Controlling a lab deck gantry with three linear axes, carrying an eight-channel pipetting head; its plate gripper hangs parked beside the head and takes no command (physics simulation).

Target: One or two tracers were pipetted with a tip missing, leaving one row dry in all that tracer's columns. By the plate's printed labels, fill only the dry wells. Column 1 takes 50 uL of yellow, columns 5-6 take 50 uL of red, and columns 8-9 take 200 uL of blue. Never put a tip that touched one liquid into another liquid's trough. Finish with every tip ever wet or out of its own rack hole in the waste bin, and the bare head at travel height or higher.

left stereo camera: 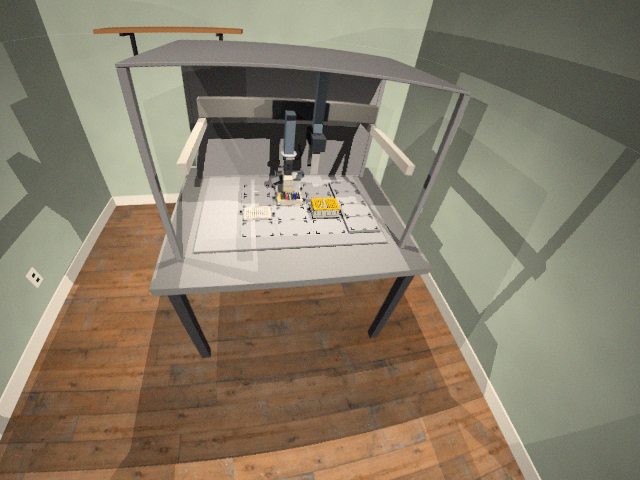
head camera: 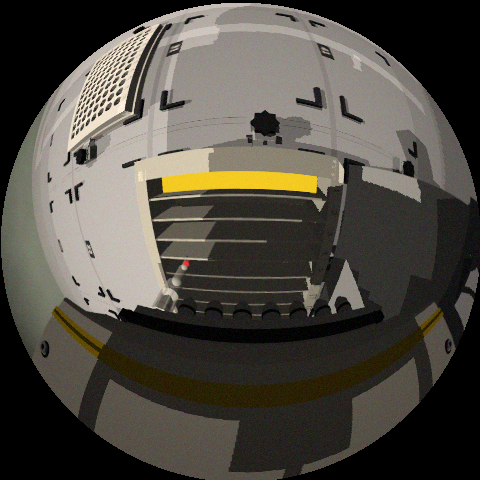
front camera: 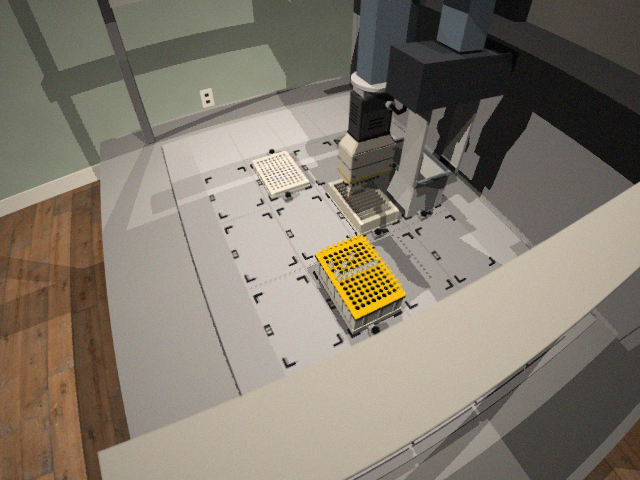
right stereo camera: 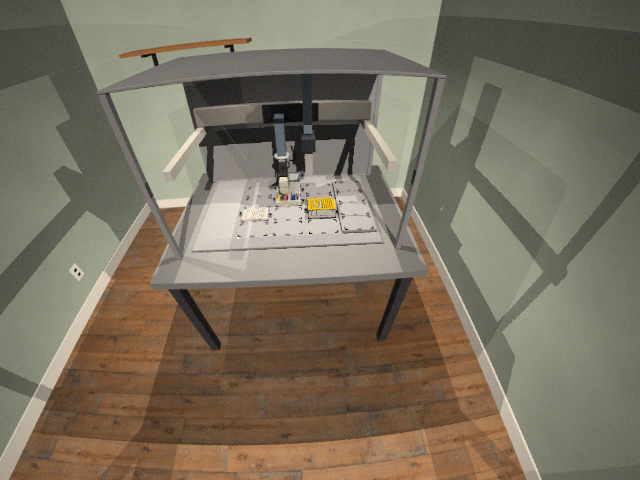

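The pipetting head (front camera: pixel 366 157) (left stereo camera: pixel 287 182) (right stereo camera: pixel 283 184) is low over the cream reservoir (front camera: pixel 368 225) (head camera: pixel 240 158). One clear tip (head camera: pixel 176 281) is on the leftmost channel in the head view, red at its lower end, over or in the reservoir; the other channels are bare. A yellow trough (head camera: pixel 240 181) lies at the reservoir's far end. The white plate (front camera: pixel 274 166) (head camera: pixel 107 80) (left stereo camera: pixel 257 212) (right stereo camera: pixel 255 213) shows some blue wells in the front view; its dry wells cannot be made out. The yellow rack (front camera: pixel 369 284) holds some clear tips. The parked gripper (front camera: pixel 433 179) hangs open, its paddles apart.
A dark carriage block (front camera: pixel 449 77) carries the gripper close beside the head, right of the reservoir in the front view. Black clamp knobs (front camera: pixel 375 329) (head camera: pixel 265 123) and corner brackets stand on the deck (front camera: pixel 170 268). The waste bin cannot be made out.
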